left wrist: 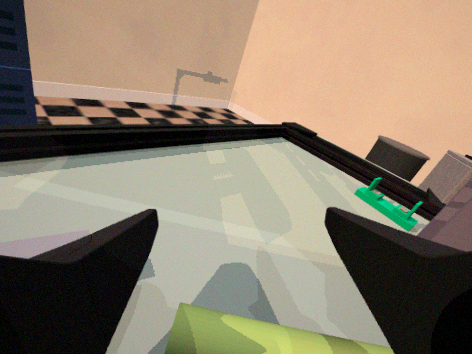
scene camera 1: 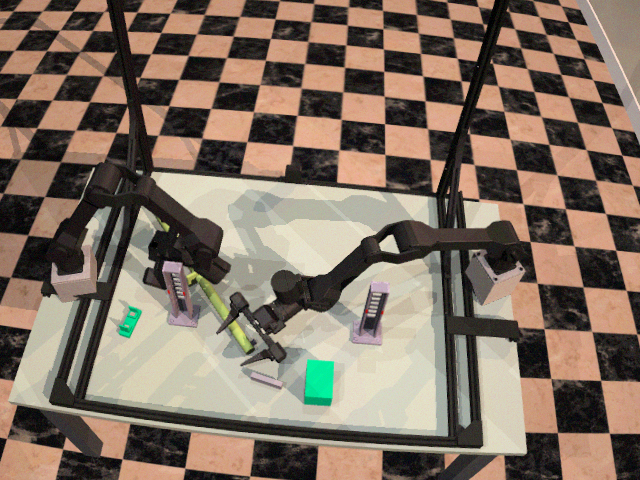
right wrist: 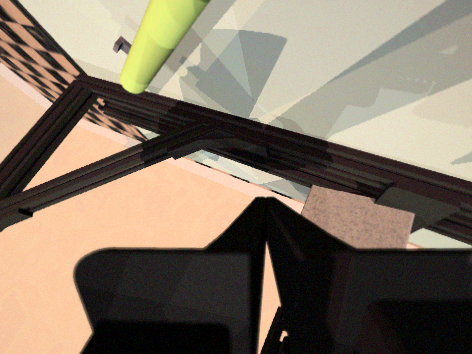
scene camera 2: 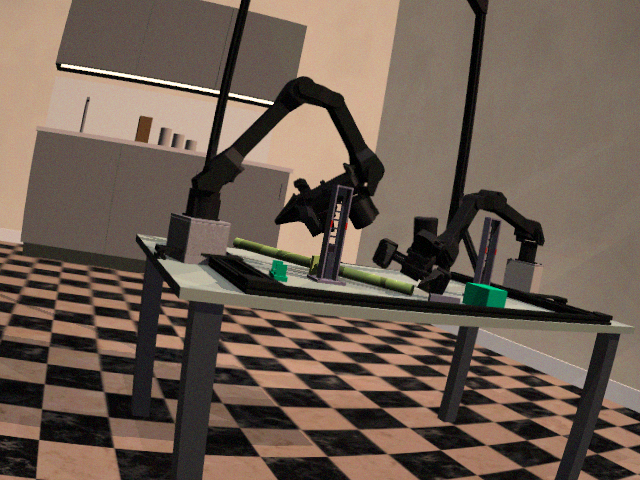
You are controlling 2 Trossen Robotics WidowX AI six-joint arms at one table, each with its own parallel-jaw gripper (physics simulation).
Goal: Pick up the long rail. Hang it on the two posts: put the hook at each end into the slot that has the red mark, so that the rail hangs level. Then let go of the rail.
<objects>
my left gripper: left wrist 242,216; scene camera 1 228,349; scene camera 2 400,275; not seen in the right wrist view (out of frame)
my right gripper: scene camera 1; right wrist 264,205; scene camera 2; not seen in the left wrist view (out of frame)
yellow-green rail: left wrist 191,322; scene camera 1 194,278; right wrist; scene camera 2
green block: scene camera 1 319,375; scene camera 2 475,294; not seen in the left wrist view (out of frame); not seen in the right wrist view (out of frame)
same spot on yellow-green rail: (right wrist: pixel 157 37) = (scene camera 2: pixel 266 246)
same spot on my right gripper: (scene camera 1: pixel 152 247) = (scene camera 2: pixel 289 206)
</objects>
